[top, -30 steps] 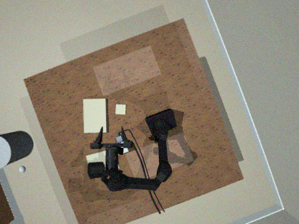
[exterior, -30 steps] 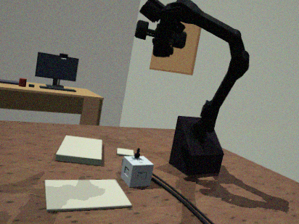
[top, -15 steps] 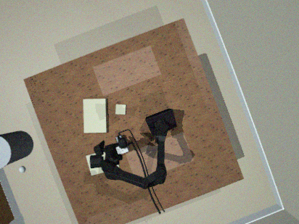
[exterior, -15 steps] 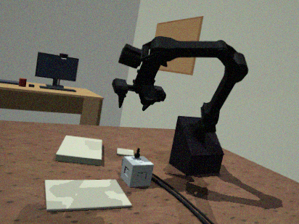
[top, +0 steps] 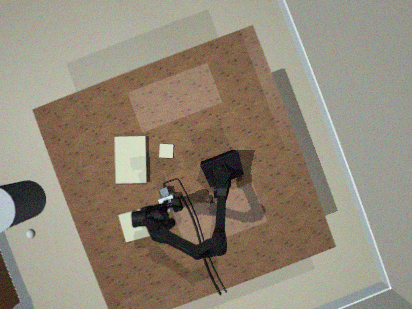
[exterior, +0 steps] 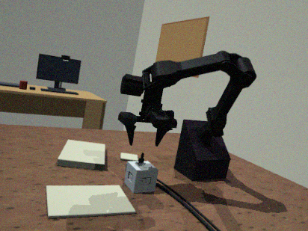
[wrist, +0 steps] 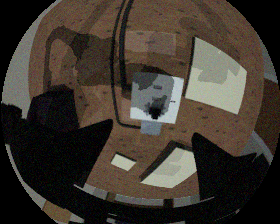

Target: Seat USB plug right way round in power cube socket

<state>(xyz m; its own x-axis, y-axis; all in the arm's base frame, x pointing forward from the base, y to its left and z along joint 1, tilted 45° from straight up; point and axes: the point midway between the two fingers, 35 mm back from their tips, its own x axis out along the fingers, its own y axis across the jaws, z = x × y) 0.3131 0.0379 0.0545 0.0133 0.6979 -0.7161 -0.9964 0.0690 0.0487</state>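
The USB plug lies 50 mm below my gripper tip. The rest, counted from my gripper tip: thin cream sheet 190 mm ahead, 130 mm below, 70 mm to the left; cream tile 240 mm to the right, 130 mm below, 80 mm behind; thick cream slab 270 mm to the right, 120 mm below, 110 mm ahead.
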